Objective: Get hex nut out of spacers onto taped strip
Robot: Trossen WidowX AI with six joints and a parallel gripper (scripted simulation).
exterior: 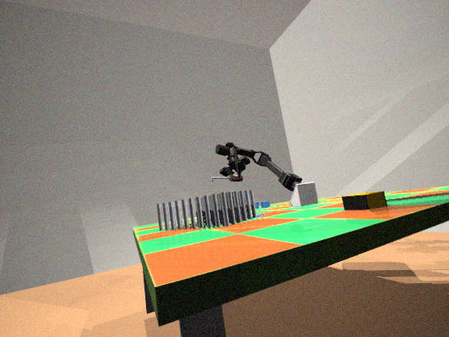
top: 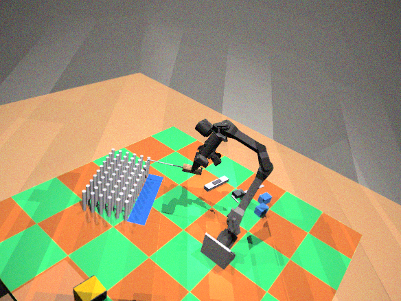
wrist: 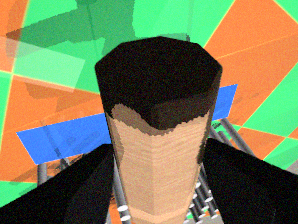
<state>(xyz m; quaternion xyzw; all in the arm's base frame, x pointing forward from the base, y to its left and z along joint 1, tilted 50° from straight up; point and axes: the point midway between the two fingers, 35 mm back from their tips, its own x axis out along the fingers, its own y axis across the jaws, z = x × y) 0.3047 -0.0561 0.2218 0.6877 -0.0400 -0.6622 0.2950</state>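
Right now the blue taped strip is 16 cm ahead of my gripper tip, 11 cm to the left of it and 19 cm below it. Also, from my gripper tip: black block (1 cm behind, 63 cm to the left, 17 cm below); hex nut (33 cm ahead, 14 cm to the left, 19 cm below); thin metal rod (10 cm ahead, 4 cm to the left).
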